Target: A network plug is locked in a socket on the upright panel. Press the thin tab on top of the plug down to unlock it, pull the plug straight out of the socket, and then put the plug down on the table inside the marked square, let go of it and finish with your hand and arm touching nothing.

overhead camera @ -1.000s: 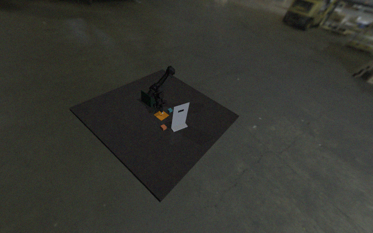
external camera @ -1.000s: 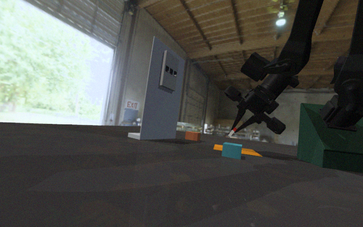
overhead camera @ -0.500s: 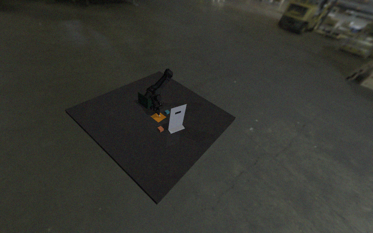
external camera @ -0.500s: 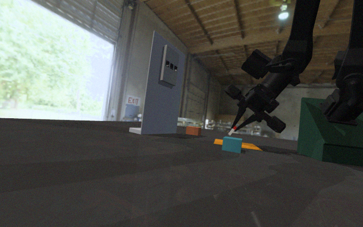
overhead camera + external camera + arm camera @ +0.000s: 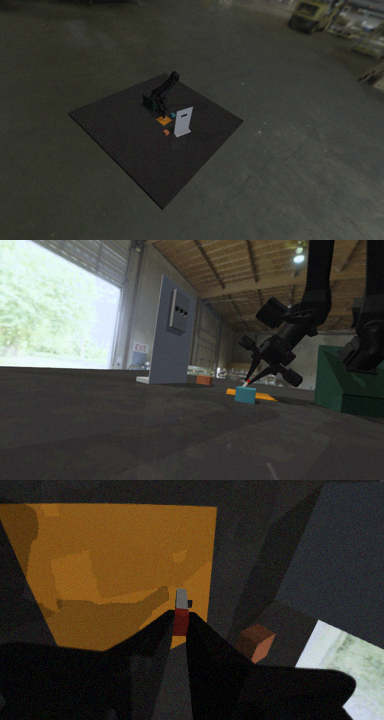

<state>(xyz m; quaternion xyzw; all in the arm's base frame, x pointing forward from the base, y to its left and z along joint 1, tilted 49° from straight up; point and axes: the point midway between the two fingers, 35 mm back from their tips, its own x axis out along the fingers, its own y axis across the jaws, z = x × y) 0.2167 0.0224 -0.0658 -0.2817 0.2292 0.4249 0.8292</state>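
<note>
Now: the teal block 10 mm ahead of my gripper tip, 120 mm to the left of it and 20 mm below it. From my gripper tip the other things lie so: network plug right at my gripper tip; upright panel 230 mm ahead, 20 mm to the left, 110 mm above; orange-brown block 140 mm ahead, 110 mm to the right, 20 mm below.
</note>
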